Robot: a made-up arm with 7 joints.
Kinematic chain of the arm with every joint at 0, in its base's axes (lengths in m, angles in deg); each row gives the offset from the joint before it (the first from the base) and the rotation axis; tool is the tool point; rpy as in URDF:
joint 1: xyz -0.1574 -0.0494 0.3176 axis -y
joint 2: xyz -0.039 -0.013 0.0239 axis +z
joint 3: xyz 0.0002 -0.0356 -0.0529 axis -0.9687 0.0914 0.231
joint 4: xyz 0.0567 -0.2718 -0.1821 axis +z
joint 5: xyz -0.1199 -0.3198 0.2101 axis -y
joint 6: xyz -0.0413 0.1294 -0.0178 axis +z
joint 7: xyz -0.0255 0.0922 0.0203 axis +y
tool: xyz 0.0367 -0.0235 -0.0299 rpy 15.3 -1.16 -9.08
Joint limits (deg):
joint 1: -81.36..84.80
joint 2: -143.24..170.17
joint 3: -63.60..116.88
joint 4: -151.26..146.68
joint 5: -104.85..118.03
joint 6: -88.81..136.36
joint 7: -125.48..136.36
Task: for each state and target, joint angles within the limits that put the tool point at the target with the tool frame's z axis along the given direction. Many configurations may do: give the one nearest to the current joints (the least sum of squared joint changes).
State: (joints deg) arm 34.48 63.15 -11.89 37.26 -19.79 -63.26 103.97
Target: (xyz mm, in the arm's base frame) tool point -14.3 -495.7 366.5 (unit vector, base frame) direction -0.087 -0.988 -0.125
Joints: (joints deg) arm 74.93 20.53 -14.16 1.54 31.82 -88.81 64.67
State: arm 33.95 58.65 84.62 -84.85 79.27 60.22 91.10
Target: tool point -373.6 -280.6 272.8 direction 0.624 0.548 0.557
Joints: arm 59.91 8.68 74.74 -80.32 66.17 89.98 90.76
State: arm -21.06 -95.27 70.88 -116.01 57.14 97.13 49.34
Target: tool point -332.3 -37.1 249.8 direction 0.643 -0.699 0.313
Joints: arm 8.13 -83.11 53.68 -120.72 58.06 88.54 49.73
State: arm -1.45 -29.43 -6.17 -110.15 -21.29 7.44 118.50
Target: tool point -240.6 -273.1 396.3 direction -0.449 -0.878 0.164
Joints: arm -28.46 5.07 15.33 -63.59 -14.49 -46.43 104.29
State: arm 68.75 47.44 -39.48 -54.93 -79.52 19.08 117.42
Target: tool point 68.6 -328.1 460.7 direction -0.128 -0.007 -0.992
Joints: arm 62.06 76.29 -46.80 -40.55 -92.87 17.01 123.62
